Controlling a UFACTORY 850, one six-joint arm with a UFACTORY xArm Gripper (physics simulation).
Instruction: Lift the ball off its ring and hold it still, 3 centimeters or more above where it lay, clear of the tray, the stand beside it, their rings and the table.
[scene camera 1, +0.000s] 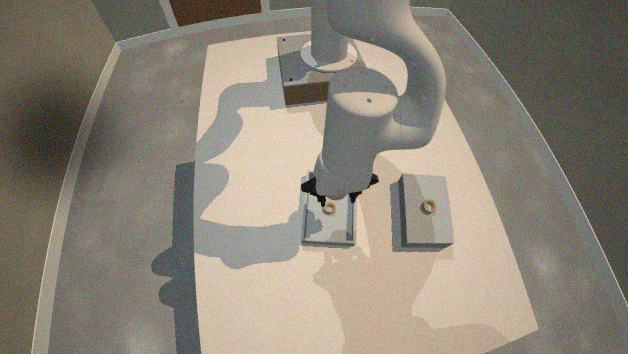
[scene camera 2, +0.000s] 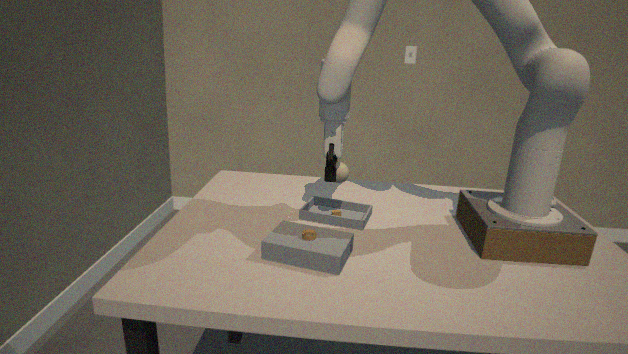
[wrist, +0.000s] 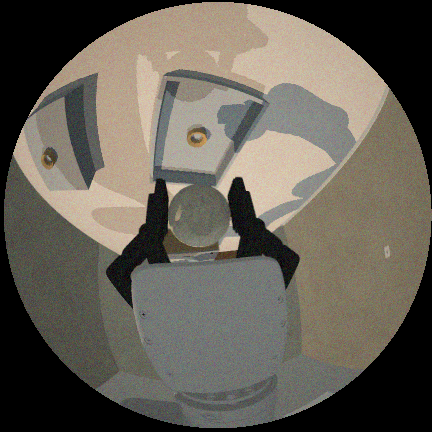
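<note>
The pale ball (scene camera 2: 342, 171) (wrist: 199, 215) is between the two black fingers of my gripper (wrist: 198, 186), which is shut on it. In the second scene view the ball hangs well above the grey tray (scene camera 2: 330, 220) (scene camera 1: 329, 243) (wrist: 184, 176), touching neither tray nor table. In the first scene view the arm's wrist mostly hides the ball, and the black fingers show at its sides. The tray's orange ring (scene camera 1: 330, 208) (scene camera 2: 336, 213) (wrist: 197, 136) lies bare on the tray floor. A second orange ring (scene camera 1: 429, 206) (scene camera 2: 309, 234) (wrist: 49, 158) sits bare on the grey stand (scene camera 1: 420, 231) (scene camera 2: 300, 255) (wrist: 45, 129).
The tray and the stand are side by side on the pale table (scene camera 1: 250, 310) (scene camera 2: 200, 285), with a gap between them. The arm's base block (scene camera 1: 306, 94) (scene camera 2: 537, 246) stands at the table's far side in the first scene view. The tray's low walls surround its ring.
</note>
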